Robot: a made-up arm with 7 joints.
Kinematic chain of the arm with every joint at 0, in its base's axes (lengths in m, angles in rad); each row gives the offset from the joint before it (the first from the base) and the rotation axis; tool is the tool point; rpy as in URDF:
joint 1: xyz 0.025 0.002 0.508 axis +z
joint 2: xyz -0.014 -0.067 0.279 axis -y
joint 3: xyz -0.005 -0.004 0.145 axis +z
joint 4: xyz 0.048 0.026 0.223 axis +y
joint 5: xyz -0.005 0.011 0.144 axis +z
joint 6: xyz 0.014 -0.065 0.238 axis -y
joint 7: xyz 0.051 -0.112 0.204 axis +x
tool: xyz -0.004 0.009 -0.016 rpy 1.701 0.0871 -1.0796
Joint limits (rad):
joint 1: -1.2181..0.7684
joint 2: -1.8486..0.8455
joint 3: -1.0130..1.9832
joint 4: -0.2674..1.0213
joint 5: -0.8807..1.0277
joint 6: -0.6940..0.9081
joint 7: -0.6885..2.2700
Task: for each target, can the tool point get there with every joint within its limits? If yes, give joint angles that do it. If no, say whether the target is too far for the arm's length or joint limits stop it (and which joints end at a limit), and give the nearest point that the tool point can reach.
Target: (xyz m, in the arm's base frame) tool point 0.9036 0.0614 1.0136
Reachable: yes | joints 0.2069 -0.7371 0.0015 0.6493 0.8576 0.1978 1.1803
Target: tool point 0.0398 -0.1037 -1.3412
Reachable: no: too far | nearest point 0.0835 -0.3172 0.0181 | short by 1.377 m
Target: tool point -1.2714 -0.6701 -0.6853
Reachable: no: too far | nearest point -0.3507 -0.5261 0.2051 | short by 1.289 m
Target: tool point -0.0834 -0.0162 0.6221
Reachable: no: joint limits stop it (at a limit: joint 1, joint 2, joint 4, joint 6, joint 7) | nearest point -0.0835 -0.2858 0.1170 | short by 0.573 m
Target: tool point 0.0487 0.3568 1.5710
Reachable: yes | joints -0.3503 0.4082 1.3919 0.7885 -0.4373 -0.1938 -0.3039
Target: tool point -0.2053 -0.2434 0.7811
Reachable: no: joint limits stop it (at a limit: joint 1, joint 3, joint 4, joint 6) | nearest point -0.3514 -0.6705 0.7686 | short by 0.452 m
